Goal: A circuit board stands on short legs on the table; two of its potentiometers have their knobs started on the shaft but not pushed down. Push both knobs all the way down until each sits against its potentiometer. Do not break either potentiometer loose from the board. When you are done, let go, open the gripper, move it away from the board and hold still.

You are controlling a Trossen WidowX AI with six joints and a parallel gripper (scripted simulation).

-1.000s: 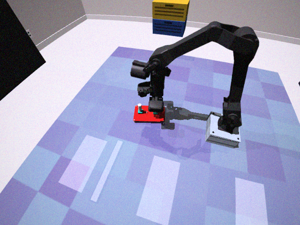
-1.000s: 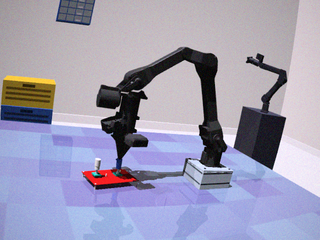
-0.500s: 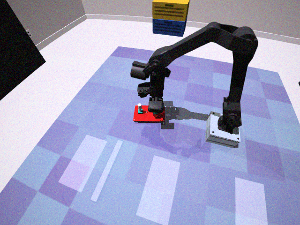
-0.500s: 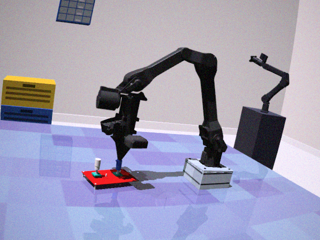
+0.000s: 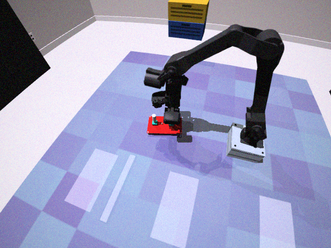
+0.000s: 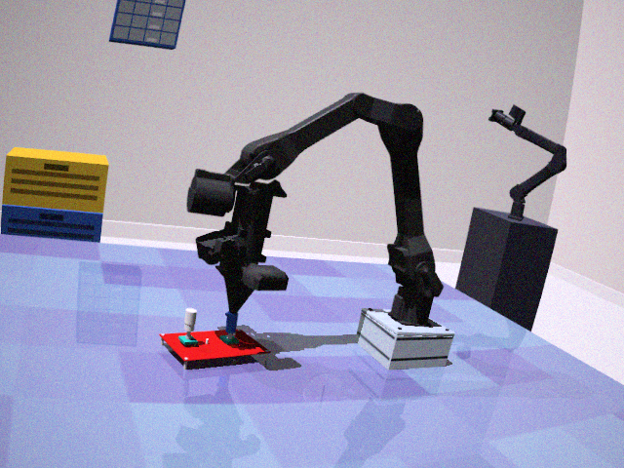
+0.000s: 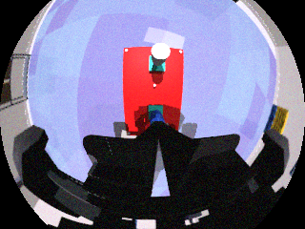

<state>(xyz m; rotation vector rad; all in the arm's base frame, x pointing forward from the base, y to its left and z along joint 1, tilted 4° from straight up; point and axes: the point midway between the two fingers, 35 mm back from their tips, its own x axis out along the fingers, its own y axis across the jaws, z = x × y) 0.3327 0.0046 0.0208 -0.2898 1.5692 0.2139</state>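
Right now my gripper tip is 3 cm above the potentiometer with blue knob. The rest, counted from my gripper tip: potentiometer with white knob 7 cm ahead, 3 cm to the left, 2 cm below.
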